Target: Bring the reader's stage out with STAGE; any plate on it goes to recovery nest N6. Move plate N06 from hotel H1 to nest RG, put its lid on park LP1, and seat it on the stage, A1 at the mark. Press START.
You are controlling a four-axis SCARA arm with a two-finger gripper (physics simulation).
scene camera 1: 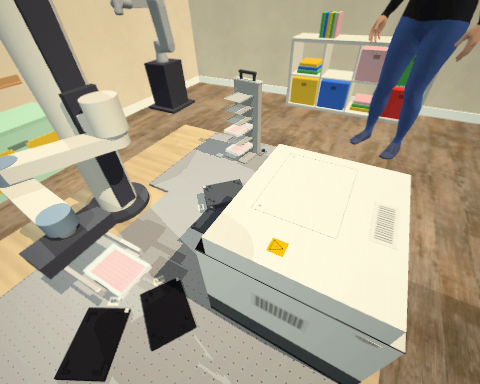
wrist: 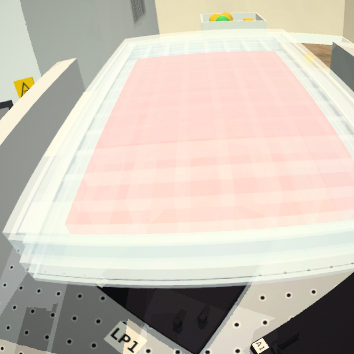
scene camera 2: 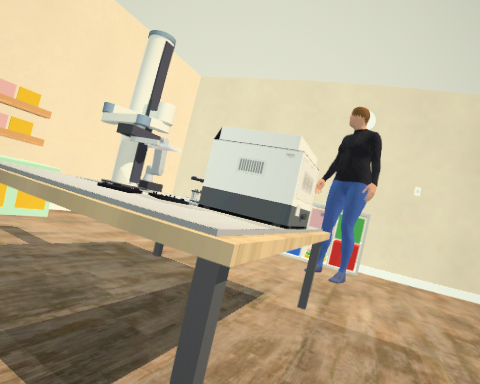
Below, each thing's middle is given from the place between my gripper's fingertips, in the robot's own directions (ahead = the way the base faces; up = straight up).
Now: the black LP1 pad (scene camera 1: 167, 314) 40 mm ahead of my hand, 20 mm to the left of it and 200 mm below it.
